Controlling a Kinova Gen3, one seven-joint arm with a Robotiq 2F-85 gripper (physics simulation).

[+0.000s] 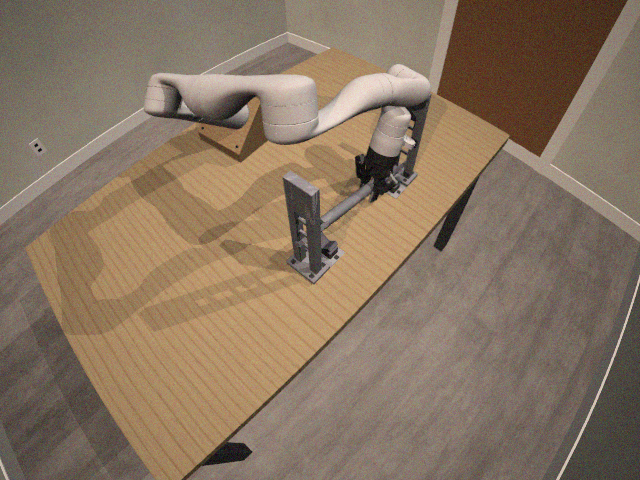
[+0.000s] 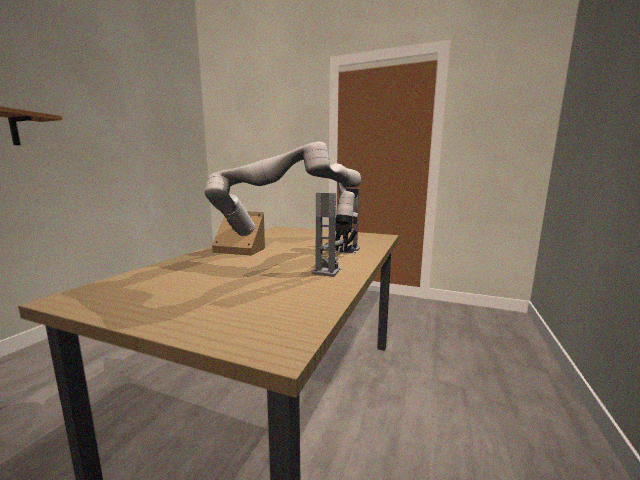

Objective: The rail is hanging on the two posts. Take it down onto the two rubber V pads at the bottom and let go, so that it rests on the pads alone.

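Places are measured from the arm's base along level axes (x right, y ahead, z up), in metres.
Where they show: gripper, fingertip midpoint: point(image 1: 366, 197) point(image 2: 340, 251); arm's base at its link origin: point(image 1: 237, 114) point(image 2: 245, 227).
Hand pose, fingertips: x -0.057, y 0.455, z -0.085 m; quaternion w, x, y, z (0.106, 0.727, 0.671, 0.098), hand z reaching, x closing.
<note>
Things, the pixels of their top centre, and the offset from my fingertips. "pt": a spot on its surface instead. Level surfaces: height alone.
- far post at its top centre: point(image 1: 411, 94) point(image 2: 350, 188) dz +0.272, dx -0.130, dy +0.004 m
- black V pad at a spot on its surface: point(image 1: 329, 248) pt dz +0.014, dx +0.190, dy +0.038 m
- wooden table at its surface level: dz -0.028 m
The grey round rail point(image 1: 347, 206) lies between the near post point(image 1: 314, 222) point(image 2: 325, 204) and the far post point(image 1: 419, 135) point(image 2: 356, 195). Its near end is at the near post, visibly above the black V pad point(image 1: 329, 248) on that post's base. The rail's far end and the far pad are hidden behind the gripper. My gripper point(image 1: 375, 188) point(image 2: 345, 241) points down near the far post and is shut on the rail, towards its far end. Whether the far end touches anything cannot be told.
A wooden wedge block point(image 1: 252, 140) point(image 2: 258, 236) stands behind the posts, under the arm's base. The posts stand near the long edge of the wooden table point(image 1: 217, 372) point(image 2: 248, 346). The arm reaches over the table above the posts' level.
</note>
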